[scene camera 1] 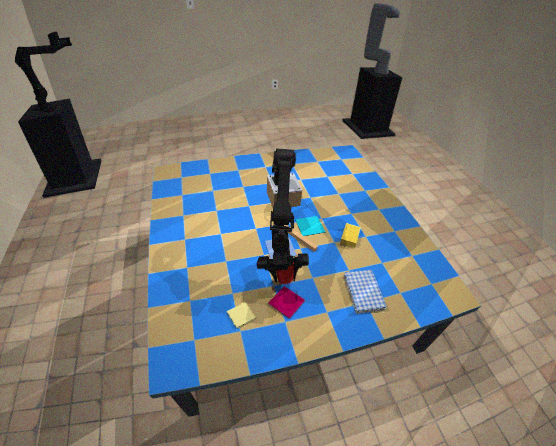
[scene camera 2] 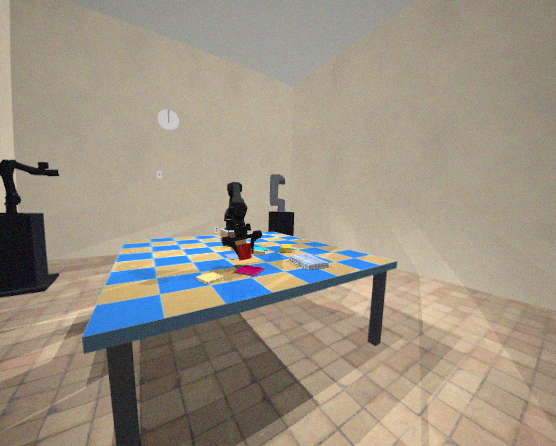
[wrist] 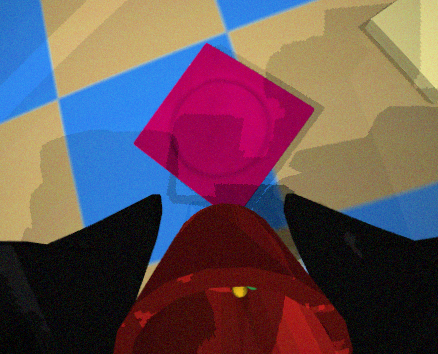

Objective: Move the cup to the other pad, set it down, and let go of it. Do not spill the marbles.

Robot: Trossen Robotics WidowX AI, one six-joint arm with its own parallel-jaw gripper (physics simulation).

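Places are measured from the arm's base along level axes (x left, y back, z up), in metres.
Pixels of known places: gripper, between the fingertips: (scene camera 1: 285, 281) (scene camera 2: 245, 255) (wrist: 223, 202); arm's base, origin of its link: (scene camera 2: 229, 229).
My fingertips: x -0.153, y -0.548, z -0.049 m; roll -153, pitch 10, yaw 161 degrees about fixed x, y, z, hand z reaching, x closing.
Observation:
For each thing: its top centre in the pictures, then the offset to it from my fingertips. "pt": a spot on its surface instead.
- red cup, centre of its top: (scene camera 1: 285, 264) (scene camera 2: 244, 242) dx +0.010, dy +0.038, dz +0.053 m
- yellow marble, centre of its top: (wrist: 239, 292) dx +0.011, dy +0.050, dz -0.017 m
- magenta pad, centre of its top: (wrist: 219, 126) (scene camera 1: 286, 301) (scene camera 2: 249, 269) dx -0.009, dy -0.055, dz -0.049 m
- lavender pad, centre of its top: (scene camera 1: 280, 248) (scene camera 2: 237, 255) dx +0.052, dy +0.210, dz -0.054 m
- pale yellow square, a spot on its surface: (wrist: 412, 42) (scene camera 1: 248, 312) pt dx -0.157, dy -0.061, dz -0.047 m
- checked cloth, centre of its top: (scene camera 1: 365, 288) (scene camera 2: 308, 258) dx +0.298, dy -0.102, dz -0.032 m
- yellow block, centre of its top: (scene camera 1: 351, 232) (scene camera 2: 286, 245) dx +0.383, dy +0.189, dz -0.027 m
- cyan square, a spot on its surface: (scene camera 1: 310, 226) pt dx +0.230, dy +0.301, dz -0.054 m
- wooden stick, centre of its top: (scene camera 1: 296, 233) dx +0.142, dy +0.258, dz -0.035 m
The red cup (scene camera 1: 286, 274) (scene camera 2: 244, 251) (wrist: 224, 245) is held above the table, on the arm's side of the magenta pad. A yellow marble (wrist: 240, 291) and a sliver of green show inside it in the wrist view; the rest of its contents are hidden. My gripper (scene camera 1: 286, 281) (scene camera 2: 245, 256) (wrist: 223, 202) is shut on the cup, one black finger on each side. The magenta pad (scene camera 1: 286, 302) (scene camera 2: 249, 270) (wrist: 220, 105), marked with a ring, lies flat just beyond the cup. A lavender pad (scene camera 1: 271, 246) (scene camera 2: 230, 256) lies partly hidden behind the gripper.
A pale yellow square (scene camera 1: 241, 315) (scene camera 2: 210, 277) (wrist: 412, 42) lies beside the magenta pad. A checked cloth (scene camera 1: 365, 291) (scene camera 2: 309, 261), a yellow block (scene camera 1: 351, 234) (scene camera 2: 286, 248), a cyan square (scene camera 1: 310, 226), a wooden stick (scene camera 1: 305, 240) and a box (scene camera 1: 293, 197) are also on the table.

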